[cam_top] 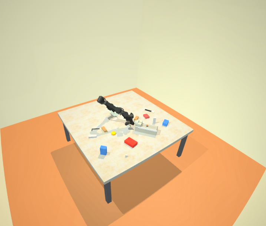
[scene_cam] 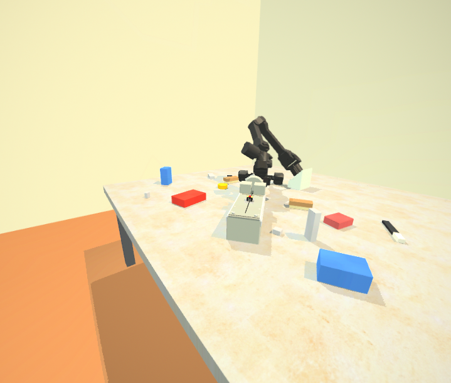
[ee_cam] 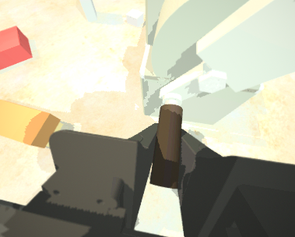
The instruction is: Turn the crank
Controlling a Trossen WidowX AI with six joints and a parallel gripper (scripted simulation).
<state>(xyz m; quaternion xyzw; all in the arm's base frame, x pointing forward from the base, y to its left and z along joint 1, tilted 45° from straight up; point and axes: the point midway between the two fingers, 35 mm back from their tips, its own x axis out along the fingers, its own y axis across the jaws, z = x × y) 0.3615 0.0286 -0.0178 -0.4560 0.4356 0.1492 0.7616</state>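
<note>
The crank is 1 cm to the right of my gripper tip and 4 cm above it. From my gripper tip the other things lie so: brown crank handle: 1 cm behind, 1 cm to the right, 2 cm above; then red pointer: 14 cm ahead, 9 cm to the left, 4 cm above; then yellow disc: 2 cm behind, 27 cm to the right, 3 cm below.
</note>
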